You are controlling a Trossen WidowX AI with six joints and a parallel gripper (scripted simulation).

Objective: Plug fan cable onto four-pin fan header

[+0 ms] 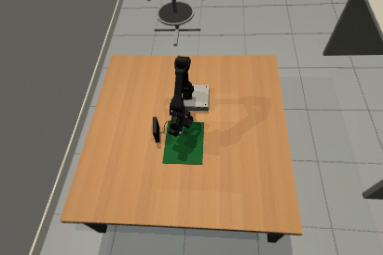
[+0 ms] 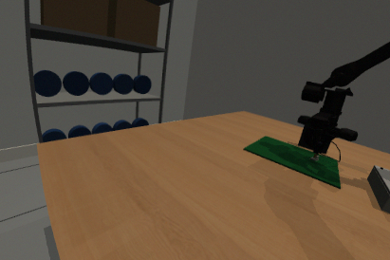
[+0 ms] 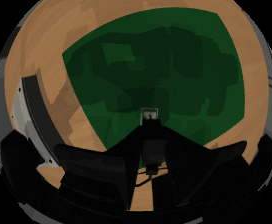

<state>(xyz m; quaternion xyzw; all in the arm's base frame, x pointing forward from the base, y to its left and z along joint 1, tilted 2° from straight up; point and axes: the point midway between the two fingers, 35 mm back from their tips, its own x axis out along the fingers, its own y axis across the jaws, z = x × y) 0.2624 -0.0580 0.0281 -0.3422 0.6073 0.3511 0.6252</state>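
Right now my gripper tip is 70 mm short of the green board, 60 mm above it and 20 mm to the right of it. From my gripper tip the other things lie so: dark plug 10 mm to the right, 10 mm above; black fan 150 mm to the right, 20 mm above.
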